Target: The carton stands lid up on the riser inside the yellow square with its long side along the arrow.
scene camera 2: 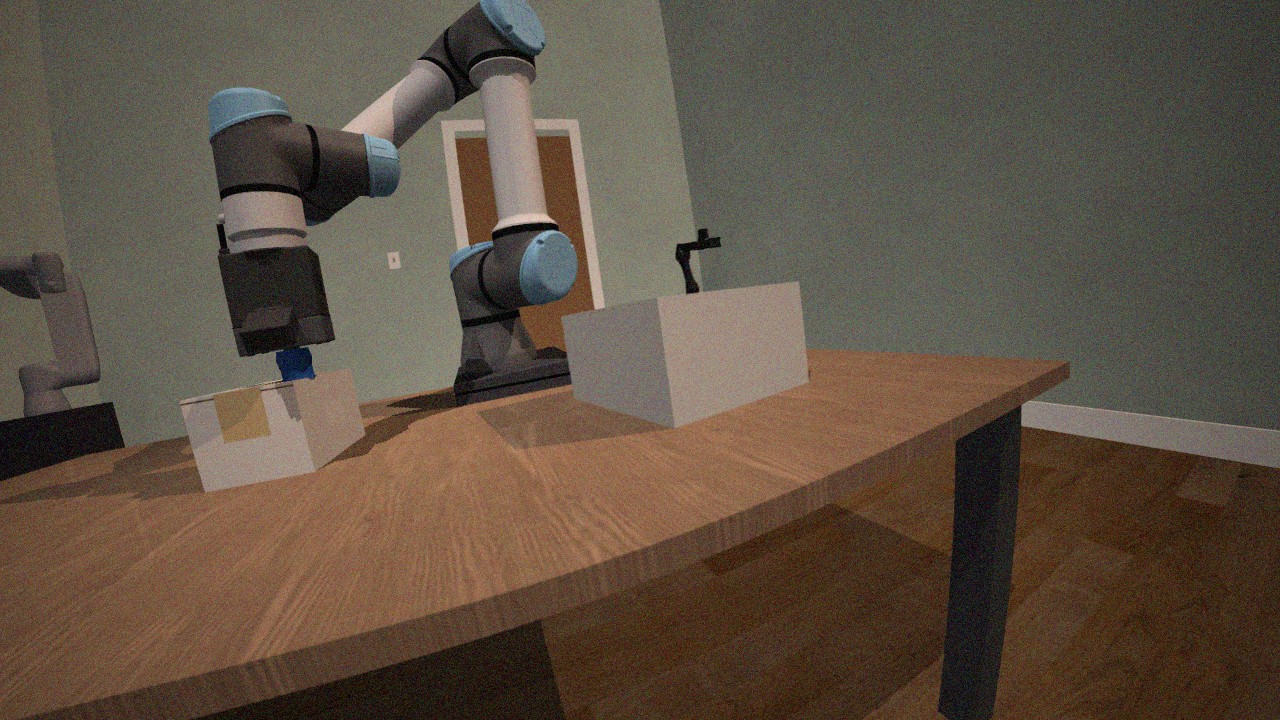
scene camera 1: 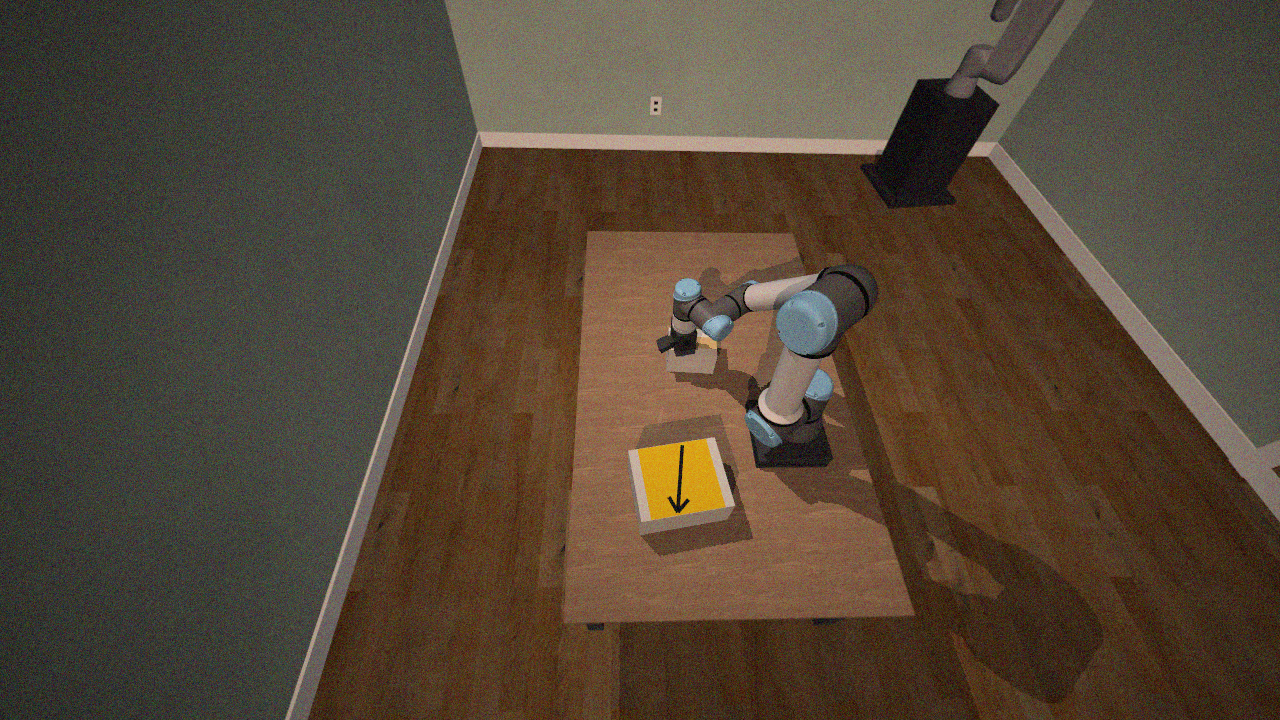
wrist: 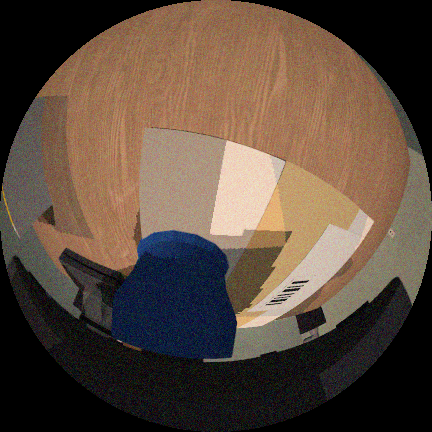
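Observation:
The carton (scene camera 1: pixel 690 360) (scene camera 2: pixel 267 429) (wrist: pixel 181 181) is a small pale box with tan tape and a barcode label (wrist: pixel 287 292). It stands on the wooden table (scene camera 1: pixel 805 555) (scene camera 2: pixel 536 502) at the back, left of the arm's base. My blue suction cup (scene camera 1: pixel 685 345) (scene camera 2: pixel 295 365) (wrist: pixel 177 282) rests on the carton's top face, near one edge, with no gap in the side view. The carton's underside rests on the table. The grey riser (scene camera 1: pixel 637 492) (scene camera 2: pixel 697 353) stands nearer the front, with the yellow square (scene camera 1: pixel 653 483) and a black arrow (scene camera 1: pixel 677 479) on top.
The arm's base (scene camera 1: pixel 787 443) (scene camera 2: pixel 500 367) stands on the table between the carton and the riser. A black pedestal with a second grey arm (scene camera 1: pixel 930 139) (scene camera 2: pixel 53 429) stands on the floor in the far corner. A small black stand (scene camera 2: pixel 693 259) shows behind the riser.

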